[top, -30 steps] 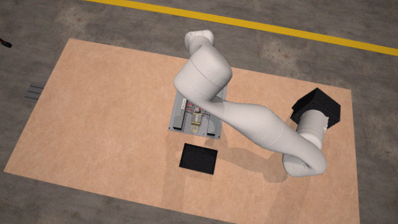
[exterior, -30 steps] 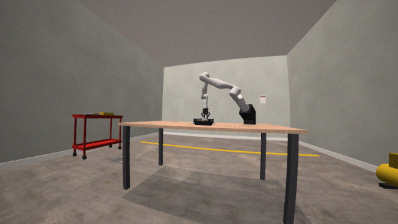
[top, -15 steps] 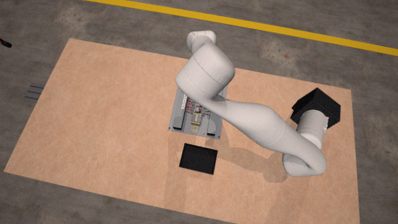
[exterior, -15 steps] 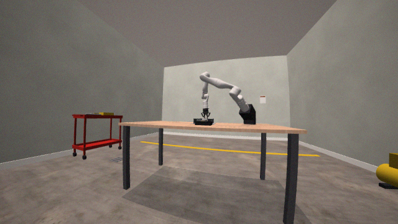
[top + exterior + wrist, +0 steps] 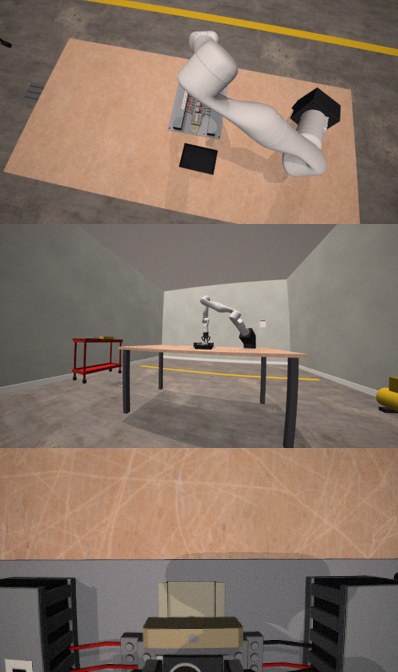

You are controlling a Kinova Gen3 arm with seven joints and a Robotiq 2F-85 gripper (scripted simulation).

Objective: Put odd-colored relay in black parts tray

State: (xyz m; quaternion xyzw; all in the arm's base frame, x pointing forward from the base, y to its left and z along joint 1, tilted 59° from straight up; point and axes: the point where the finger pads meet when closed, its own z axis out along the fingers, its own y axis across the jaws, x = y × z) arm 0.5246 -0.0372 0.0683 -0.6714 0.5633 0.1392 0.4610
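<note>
Right now the dark relay is 10 mm below my hand. From my hand the other things lie so: grey relay panel 100 mm to the left, 40 mm behind, 30 mm below; then black parts tray 340 mm to the left, 170 mm behind, 40 mm below.
</note>
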